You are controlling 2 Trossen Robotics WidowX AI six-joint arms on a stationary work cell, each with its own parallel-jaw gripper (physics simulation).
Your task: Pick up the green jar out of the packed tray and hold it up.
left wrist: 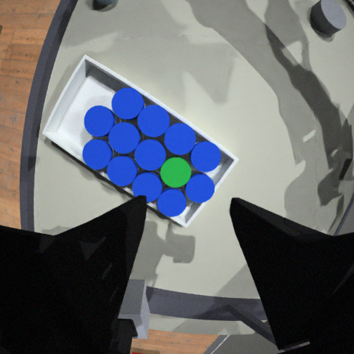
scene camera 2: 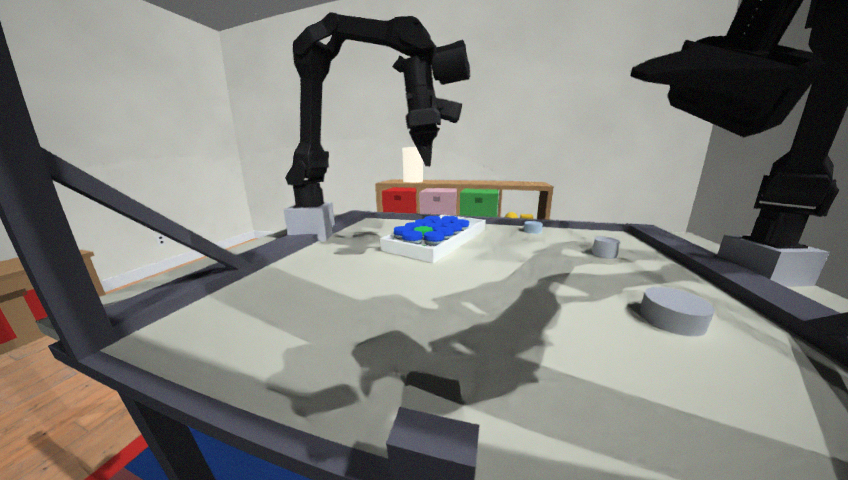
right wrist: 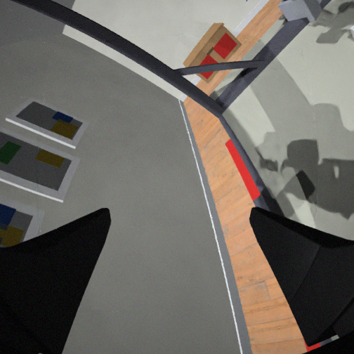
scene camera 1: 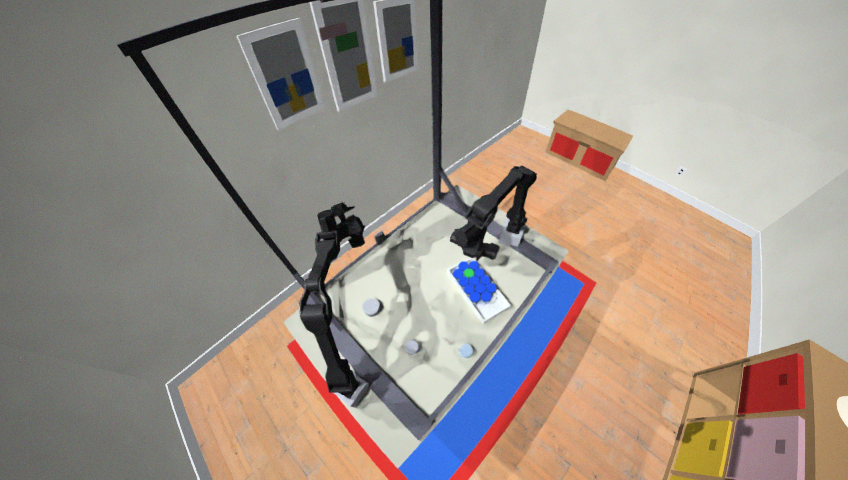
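Pixels of known places: left gripper, fingertip midpoint: (scene camera 2: 427, 166) (scene camera 1: 470, 257); right gripper, fingertip midpoint: (scene camera 1: 359, 216); left arm's base, link origin: (scene camera 2: 309, 205) (scene camera 1: 513, 228); right arm's base, link origin: (scene camera 2: 773, 242) (scene camera 1: 348, 386).
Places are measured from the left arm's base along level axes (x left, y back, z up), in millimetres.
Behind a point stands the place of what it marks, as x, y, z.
Observation:
The green jar (scene camera 1: 468, 273) @(-132, -307, -41) (scene camera 2: 423, 230) @(-145, -302, -41) (left wrist: 176, 172) stands in the white tray (scene camera 1: 492, 310) @(22, -419, -83) (scene camera 2: 409, 249) @(-195, -268, -68) (left wrist: 75, 115), closely surrounded by several blue-lidded jars. The tray's empty end is at upper left in the left wrist view. My left gripper (scene camera 2: 427, 161) @(-134, -315, 101) (left wrist: 188, 203) is partly open and empty, pointing down high above the tray. In the left wrist view the green lid lies beyond the gap between its fingertips. My right gripper (right wrist: 181, 215) is wide open and empty, raised away from the tray and facing the wall. The jar's sides are hidden by its neighbours.
A wide grey disc (scene camera 1: 371, 306) @(-462, -616, -57) (scene camera 2: 677, 314) @(-491, -587, -61), a smaller grey cylinder (scene camera 1: 412, 346) @(-226, -699, -52) (scene camera 2: 605, 247) @(-246, -684, -63) and a pale blue cylinder (scene camera 1: 465, 350) @(-30, -630, -63) (scene camera 2: 532, 227) @(-48, -615, -70) stand on the table apart from the tray. A dark frame edges the table, with a post (scene camera 1: 436, 107) @(-460, 116, 479) at the back.

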